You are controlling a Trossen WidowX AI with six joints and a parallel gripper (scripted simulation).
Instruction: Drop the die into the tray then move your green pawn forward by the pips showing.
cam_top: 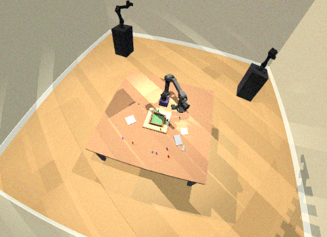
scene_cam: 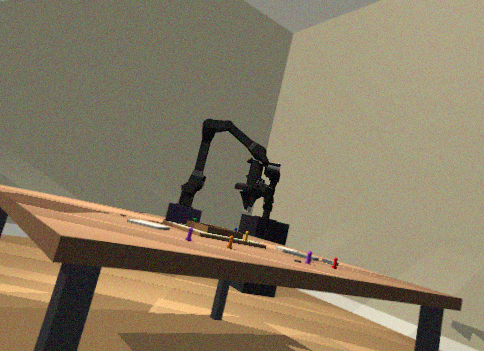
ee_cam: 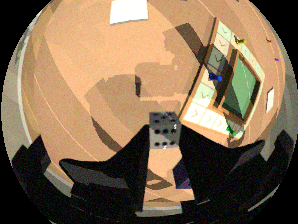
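Right now my gripper tip is 3 cm short of the green pawn, 23 cm to the left of it and 10 cm above it. Round my gripper tip: blue pawn 10 cm ahead, 8 cm to the right, 10 cm below; white die right at my gripper tip; green tray 14 cm ahead, 19 cm to the right, 12 cm below.
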